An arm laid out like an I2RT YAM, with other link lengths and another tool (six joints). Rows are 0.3 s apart.
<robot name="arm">
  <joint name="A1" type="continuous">
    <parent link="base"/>
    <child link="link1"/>
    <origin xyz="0 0 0.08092" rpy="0 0 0"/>
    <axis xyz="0 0 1"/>
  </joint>
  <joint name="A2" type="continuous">
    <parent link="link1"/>
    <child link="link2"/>
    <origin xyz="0.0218 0.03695 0.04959" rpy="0 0 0"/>
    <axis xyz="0 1 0"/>
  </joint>
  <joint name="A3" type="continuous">
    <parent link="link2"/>
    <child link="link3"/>
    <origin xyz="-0.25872 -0.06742 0" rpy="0 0 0"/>
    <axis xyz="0 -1 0"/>
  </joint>
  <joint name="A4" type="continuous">
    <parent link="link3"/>
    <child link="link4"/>
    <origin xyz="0.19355 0.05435 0.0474" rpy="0 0 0"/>
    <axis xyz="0 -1 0"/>
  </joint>
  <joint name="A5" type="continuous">
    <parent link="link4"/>
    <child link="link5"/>
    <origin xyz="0.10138 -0.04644 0.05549" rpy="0 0 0"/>
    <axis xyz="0 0 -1"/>
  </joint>
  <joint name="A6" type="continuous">
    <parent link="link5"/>
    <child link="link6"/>
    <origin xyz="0.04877 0 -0.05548" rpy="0 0 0"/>
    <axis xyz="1 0 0"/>
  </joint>
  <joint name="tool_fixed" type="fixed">
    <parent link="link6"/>
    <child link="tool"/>
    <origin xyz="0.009 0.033 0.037" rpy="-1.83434 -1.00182 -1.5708"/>
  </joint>
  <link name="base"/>
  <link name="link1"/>
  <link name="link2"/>
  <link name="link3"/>
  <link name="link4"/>
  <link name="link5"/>
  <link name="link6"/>
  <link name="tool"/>
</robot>
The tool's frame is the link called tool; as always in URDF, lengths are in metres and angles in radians. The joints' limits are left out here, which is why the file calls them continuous.
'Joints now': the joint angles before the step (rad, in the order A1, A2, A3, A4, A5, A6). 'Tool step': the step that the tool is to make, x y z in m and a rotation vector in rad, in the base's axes. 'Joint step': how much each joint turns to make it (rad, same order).
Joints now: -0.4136 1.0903 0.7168 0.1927 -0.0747 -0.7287
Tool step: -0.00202 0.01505 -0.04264 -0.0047 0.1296 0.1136
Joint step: 0.0389 0.0292 -0.0970 0.0009 -0.0595 -0.0709
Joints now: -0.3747 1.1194 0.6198 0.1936 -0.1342 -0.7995
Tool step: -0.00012 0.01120 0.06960 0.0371 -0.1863 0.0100
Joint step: 0.0478 -0.0699 0.1684 -0.0626 0.0154 0.1054
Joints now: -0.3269 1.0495 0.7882 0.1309 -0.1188 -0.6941
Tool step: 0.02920 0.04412 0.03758 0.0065 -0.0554 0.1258
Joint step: 0.2104 0.0906 0.1784 -0.0331 0.0822 0.0272
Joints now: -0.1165 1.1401 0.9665 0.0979 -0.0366 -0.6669
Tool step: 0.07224 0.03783 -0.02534 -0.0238 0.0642 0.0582
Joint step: 0.1502 0.2893 0.1132 0.1131 0.0942 -0.0164
